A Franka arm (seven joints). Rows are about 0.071 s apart.
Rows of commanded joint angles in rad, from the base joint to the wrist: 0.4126, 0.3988, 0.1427, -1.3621, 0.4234, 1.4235, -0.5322; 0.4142, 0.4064, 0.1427, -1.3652, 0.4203, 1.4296, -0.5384; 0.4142, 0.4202, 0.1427, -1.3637, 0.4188, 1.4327, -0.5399; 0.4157, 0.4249, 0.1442, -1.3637, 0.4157, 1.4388, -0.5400; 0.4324, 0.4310, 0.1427, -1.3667, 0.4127, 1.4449, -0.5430; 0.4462, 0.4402, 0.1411, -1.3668, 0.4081, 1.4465, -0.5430; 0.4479, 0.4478, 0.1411, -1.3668, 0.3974, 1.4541, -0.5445; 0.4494, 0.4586, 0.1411, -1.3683, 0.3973, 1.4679, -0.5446
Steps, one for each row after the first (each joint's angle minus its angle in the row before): 0.0016, 0.0076, 0.0000, -0.0031, -0.0031, 0.0061, -0.0062; 0.0000, 0.0138, 0.0000, 0.0015, -0.0015, 0.0031, -0.0015; 0.0015, 0.0047, 0.0015, 0.0000, -0.0031, 0.0061, -0.0001; 0.0167, 0.0061, -0.0015, -0.0030, -0.0030, 0.0061, -0.0030; 0.0138, 0.0092, -0.0016, -0.0001, -0.0046, 0.0016, 0.0000; 0.0017, 0.0076, 0.0000, 0.0000, -0.0107, 0.0076, -0.0015; 0.0015, 0.0108, 0.0000, -0.0015, -0.0001, 0.0138, -0.0001
